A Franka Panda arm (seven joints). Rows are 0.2 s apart.
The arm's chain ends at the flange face. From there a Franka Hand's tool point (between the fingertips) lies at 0.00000 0.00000 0.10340 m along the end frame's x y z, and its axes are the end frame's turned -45 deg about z.
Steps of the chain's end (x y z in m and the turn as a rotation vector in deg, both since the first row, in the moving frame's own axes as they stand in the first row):
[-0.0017, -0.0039, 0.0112, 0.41, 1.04, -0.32]
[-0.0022, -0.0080, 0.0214, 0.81, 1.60, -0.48]
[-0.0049, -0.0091, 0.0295, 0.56, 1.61, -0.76]
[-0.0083, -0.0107, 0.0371, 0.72, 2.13, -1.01]
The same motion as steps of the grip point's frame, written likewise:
[0.0034, -0.0032, 0.0112, -0.45, 1.03, -0.32]
[0.0072, -0.0062, 0.0213, -0.56, 1.70, -0.48]
[0.0057, -0.0086, 0.0295, -0.74, 1.53, -0.76]
[0.0053, -0.0117, 0.0370, -1.00, 2.02, -1.01]

